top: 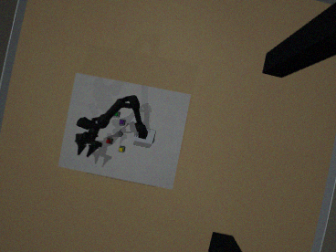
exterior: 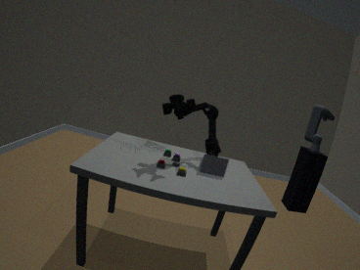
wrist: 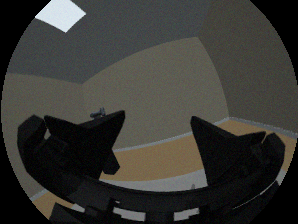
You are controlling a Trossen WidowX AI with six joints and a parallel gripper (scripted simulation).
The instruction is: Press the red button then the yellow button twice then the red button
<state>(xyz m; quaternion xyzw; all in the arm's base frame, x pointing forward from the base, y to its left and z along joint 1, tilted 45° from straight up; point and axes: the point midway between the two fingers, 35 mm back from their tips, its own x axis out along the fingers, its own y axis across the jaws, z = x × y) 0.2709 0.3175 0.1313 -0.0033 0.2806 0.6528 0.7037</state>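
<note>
The red button is 2 cm ahead of my gripper tip, 4 cm to the right of it and 36 cm below it. From my gripper tip the other things lie so: yellow button: 10 cm behind, 1 cm to the left, 36 cm below; green button: 1 cm ahead, 30 cm to the right, 36 cm below.
</note>
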